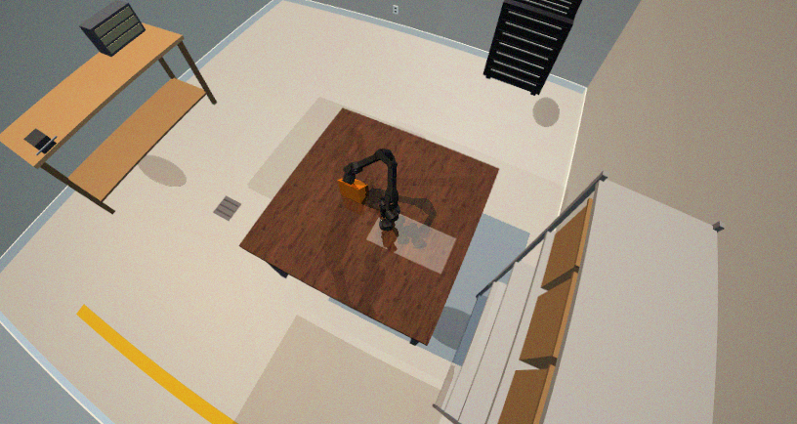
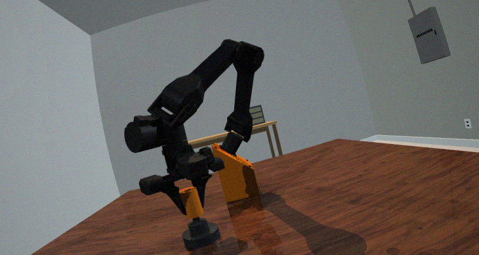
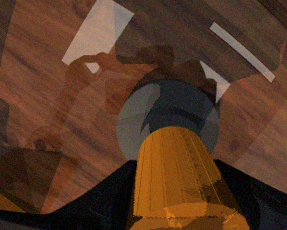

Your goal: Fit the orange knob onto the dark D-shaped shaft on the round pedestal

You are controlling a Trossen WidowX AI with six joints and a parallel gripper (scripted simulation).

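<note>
Now: the orange knob 2 cm above my gripper tip. Round my gripper tip: dark pedestal (4 cm below).
</note>
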